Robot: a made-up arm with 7 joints.
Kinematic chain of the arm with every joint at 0, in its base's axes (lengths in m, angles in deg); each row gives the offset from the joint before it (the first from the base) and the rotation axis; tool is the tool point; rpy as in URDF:
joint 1: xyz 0 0 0 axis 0.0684 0.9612 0.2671
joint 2: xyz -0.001 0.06 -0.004 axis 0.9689 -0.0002 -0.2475
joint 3: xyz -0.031 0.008 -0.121 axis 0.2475 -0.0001 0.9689
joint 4: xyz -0.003 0 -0.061 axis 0.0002 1 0
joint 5: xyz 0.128 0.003 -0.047 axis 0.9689 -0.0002 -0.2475
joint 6: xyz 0.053 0 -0.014 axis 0.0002 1 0
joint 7: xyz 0.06 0 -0.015 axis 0.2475 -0.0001 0.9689
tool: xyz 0 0 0 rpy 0 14.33 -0.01
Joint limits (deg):
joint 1: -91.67..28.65
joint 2: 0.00..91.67
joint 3: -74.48..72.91
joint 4: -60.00..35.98
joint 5: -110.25..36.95
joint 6: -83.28..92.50
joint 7: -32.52..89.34
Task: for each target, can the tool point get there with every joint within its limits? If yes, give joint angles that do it. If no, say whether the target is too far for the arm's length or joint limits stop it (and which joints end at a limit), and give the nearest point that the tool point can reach.
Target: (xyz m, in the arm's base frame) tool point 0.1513 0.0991 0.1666
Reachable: yes | joints -61.19 57.36 32.29 -37.73 -90.45 53.97 16.30
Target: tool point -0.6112 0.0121 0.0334
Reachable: no: too far | nearest point -0.2576 0.0710 -0.2474 | short by 0.455 m
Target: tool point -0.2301 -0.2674 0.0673
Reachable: no: joint limits stop it (at a limit: joint 1, joint 2, joint 3) | nearest point -0.0141 -0.1326 0.0198 | short by 0.259 m
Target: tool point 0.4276 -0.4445 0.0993
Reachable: no: too far | nearest point 0.3082 -0.2159 0.0306 | short by 0.267 m
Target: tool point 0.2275 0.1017 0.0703
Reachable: yes | joints -50.98 23.65 31.48 -32.97 -82.78 72.83 -18.16
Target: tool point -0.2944 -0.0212 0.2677
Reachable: no: joint limits stop it (at a limit: joint 1, joint 2) | nearest point -0.1226 0.0984 0.1679 | short by 0.232 m
